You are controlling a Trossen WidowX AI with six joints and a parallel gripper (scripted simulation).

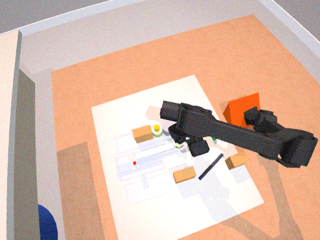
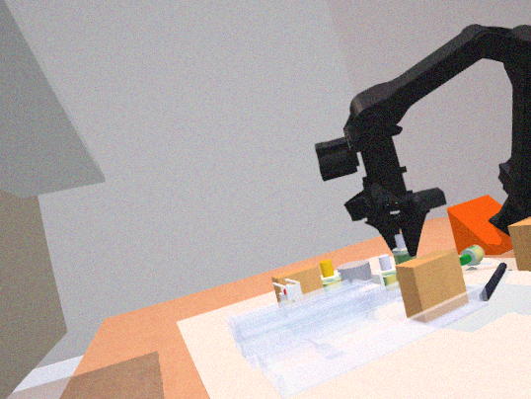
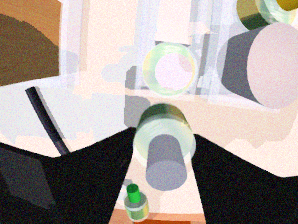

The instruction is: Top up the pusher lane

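The white mat is 100 mm ahead of my gripper tip, 50 mm below it and 10 mm to the right of it. Also, from my gripper tip: grey disc: 80 mm to the right, 50 mm ahead, 30 mm below; clear plastic lane: 190 mm ahead, 40 mm below; dark rod: 130 mm to the left, 50 mm below, 30 mm behind.
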